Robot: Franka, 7 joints.
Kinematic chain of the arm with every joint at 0, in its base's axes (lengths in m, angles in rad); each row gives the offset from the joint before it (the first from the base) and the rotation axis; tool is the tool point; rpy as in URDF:
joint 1: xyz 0 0 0.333 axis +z
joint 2: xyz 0 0 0 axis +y
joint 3: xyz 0 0 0.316 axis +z
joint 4: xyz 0.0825 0 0 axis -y
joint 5: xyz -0.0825 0 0.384 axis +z
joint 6: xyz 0 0 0 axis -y
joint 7: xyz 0.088 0 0 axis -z
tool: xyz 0 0 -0.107 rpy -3.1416 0 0
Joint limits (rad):
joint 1: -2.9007..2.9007
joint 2: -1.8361..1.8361
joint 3: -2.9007..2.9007
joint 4: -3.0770..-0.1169
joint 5: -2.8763..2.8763
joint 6: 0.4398..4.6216
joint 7: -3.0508..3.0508
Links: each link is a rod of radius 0.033 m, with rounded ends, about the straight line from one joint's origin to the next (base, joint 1, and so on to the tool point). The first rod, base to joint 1, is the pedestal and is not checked.
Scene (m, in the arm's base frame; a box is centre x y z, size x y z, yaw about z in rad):
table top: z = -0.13
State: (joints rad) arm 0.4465 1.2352 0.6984 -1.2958 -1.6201 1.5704 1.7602
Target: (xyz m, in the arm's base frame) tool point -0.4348 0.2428 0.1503
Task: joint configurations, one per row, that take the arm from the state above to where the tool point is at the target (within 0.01 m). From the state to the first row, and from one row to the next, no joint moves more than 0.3 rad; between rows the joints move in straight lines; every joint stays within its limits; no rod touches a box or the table.
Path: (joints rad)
1: 0.6564 1.2829 0.8644 -1.5233 -1.5734 1.6072 1.7602
2: 0.8664 1.3305 1.0304 -1.7508 -1.5267 1.6440 1.7602
3: 1.0763 1.3782 1.1964 -1.9784 -1.4800 1.6808 1.7602
4: 1.2862 1.4259 1.3624 -2.2059 -1.4333 1.7176 1.7602

